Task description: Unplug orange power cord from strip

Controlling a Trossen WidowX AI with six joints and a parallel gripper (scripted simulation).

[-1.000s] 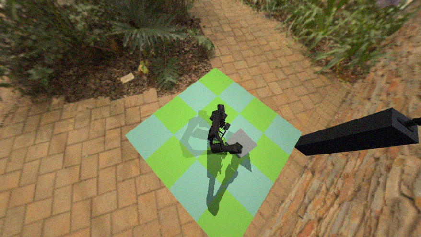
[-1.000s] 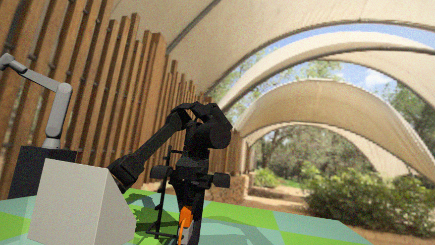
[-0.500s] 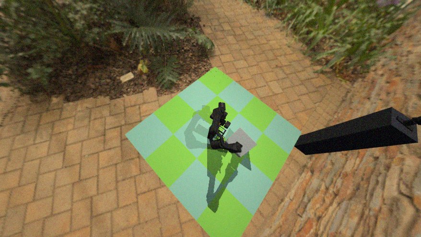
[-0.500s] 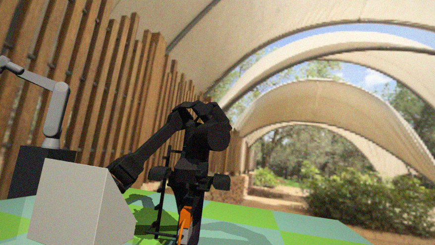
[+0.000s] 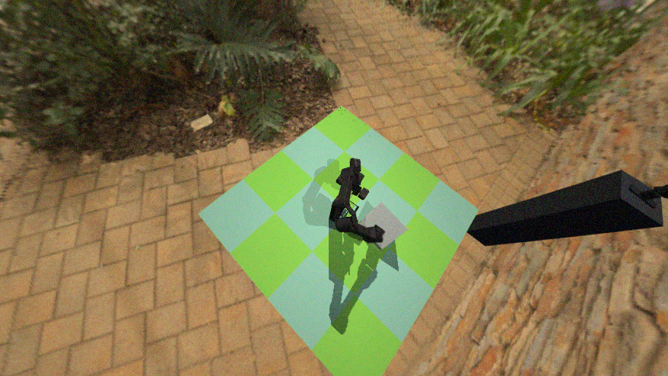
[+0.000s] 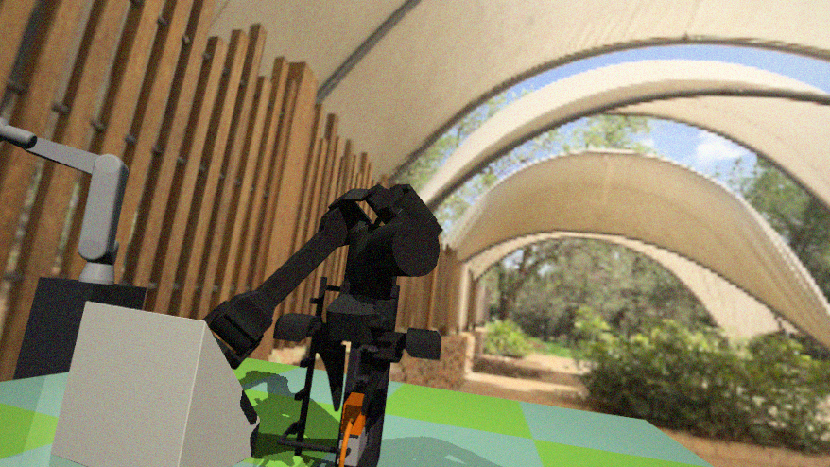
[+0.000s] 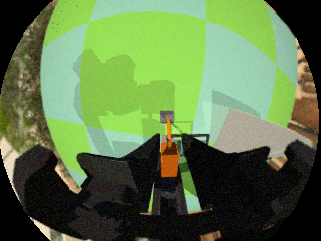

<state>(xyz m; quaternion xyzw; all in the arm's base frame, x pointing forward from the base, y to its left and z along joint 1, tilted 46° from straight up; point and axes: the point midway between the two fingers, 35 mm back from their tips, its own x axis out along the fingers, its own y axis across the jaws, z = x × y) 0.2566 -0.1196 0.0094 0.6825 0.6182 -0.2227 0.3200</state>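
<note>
The orange plug lies 7 cm to the left of my gripper tip and 1 cm behind it.
</note>
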